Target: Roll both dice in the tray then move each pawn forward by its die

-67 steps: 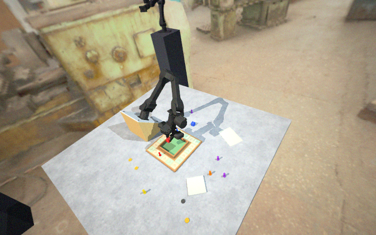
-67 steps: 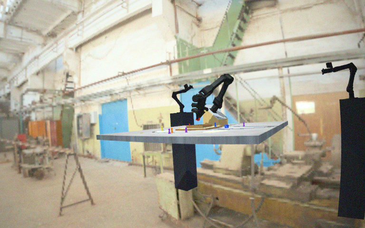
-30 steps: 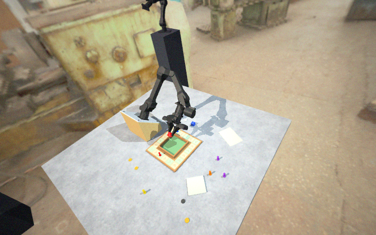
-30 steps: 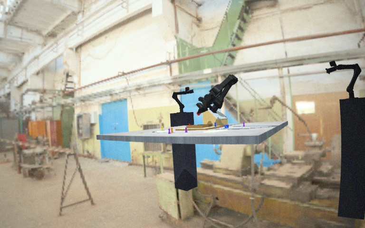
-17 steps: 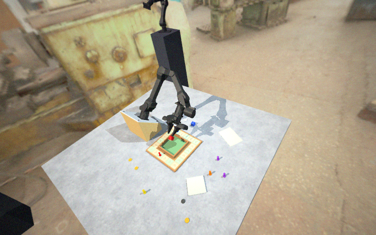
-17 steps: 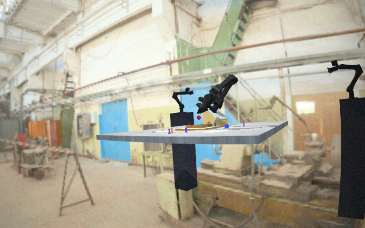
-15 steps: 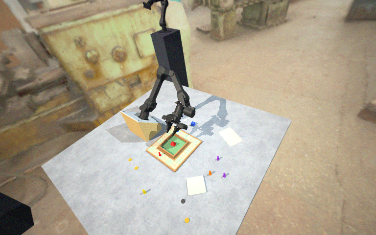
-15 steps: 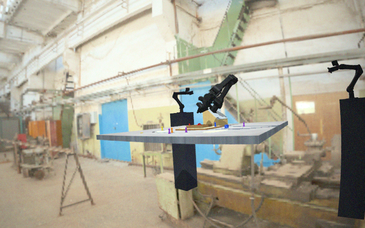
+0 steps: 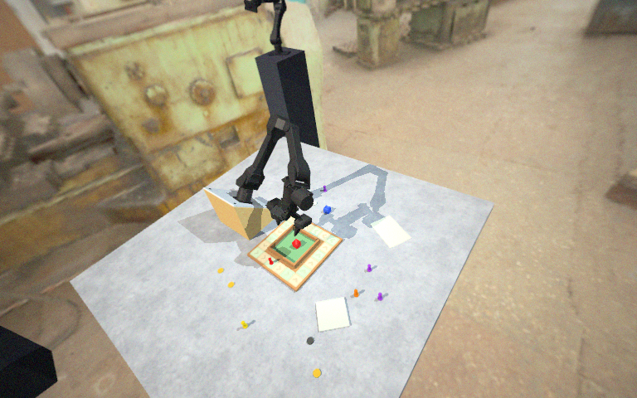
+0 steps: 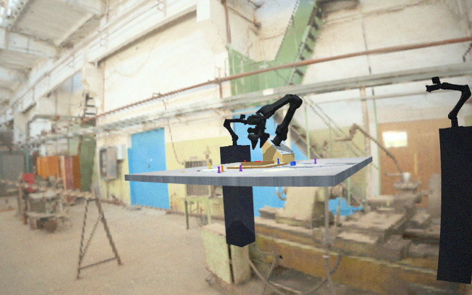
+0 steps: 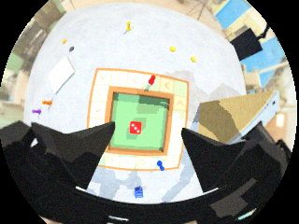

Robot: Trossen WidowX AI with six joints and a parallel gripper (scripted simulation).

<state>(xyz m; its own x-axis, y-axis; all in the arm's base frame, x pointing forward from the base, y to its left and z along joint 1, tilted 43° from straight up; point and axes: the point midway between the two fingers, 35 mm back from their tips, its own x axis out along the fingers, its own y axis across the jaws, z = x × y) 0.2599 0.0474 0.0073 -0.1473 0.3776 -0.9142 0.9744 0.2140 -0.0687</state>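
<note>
Right now my gripper tip is 110 mm to the left of the red pawn and 90 mm above it. The rest, counted from my gripper tip: blue pawn: 70 mm behind, 110 mm to the left, 90 mm below; yellow pawn: 130 mm ahead, 320 mm to the right, 100 mm below; orange pawn: 340 mm ahead, 10 mm to the left, 100 mm below.
</note>
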